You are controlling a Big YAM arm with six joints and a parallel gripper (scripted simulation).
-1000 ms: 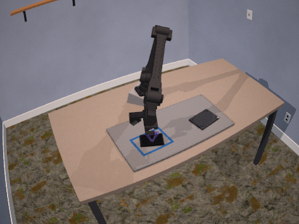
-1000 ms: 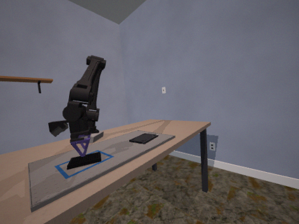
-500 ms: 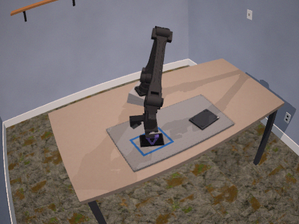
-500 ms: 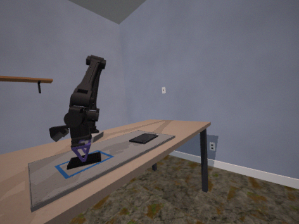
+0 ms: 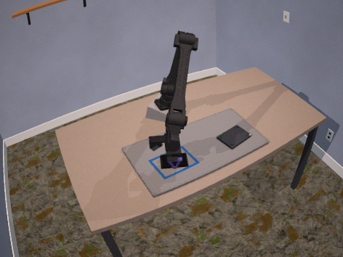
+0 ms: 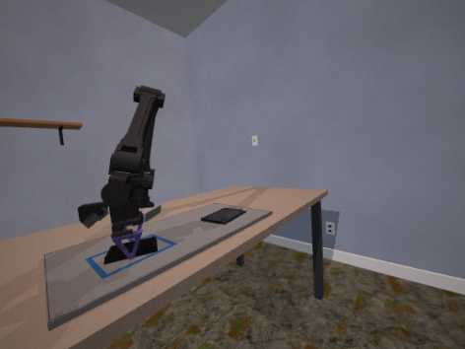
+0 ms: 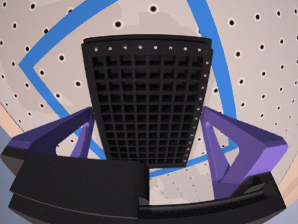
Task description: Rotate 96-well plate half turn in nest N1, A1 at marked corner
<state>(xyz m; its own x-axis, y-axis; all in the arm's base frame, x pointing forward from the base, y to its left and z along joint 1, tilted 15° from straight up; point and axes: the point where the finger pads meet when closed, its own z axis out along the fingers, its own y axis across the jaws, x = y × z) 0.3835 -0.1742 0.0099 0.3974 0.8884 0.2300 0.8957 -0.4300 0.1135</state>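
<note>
My gripper is now right at the black 96-well plate. The rest, counted from my hand: plate nest N1 (36 cm to the left, 2 cm ahead); A1 mark (44 cm to the left, 6 cm ahead).
</note>
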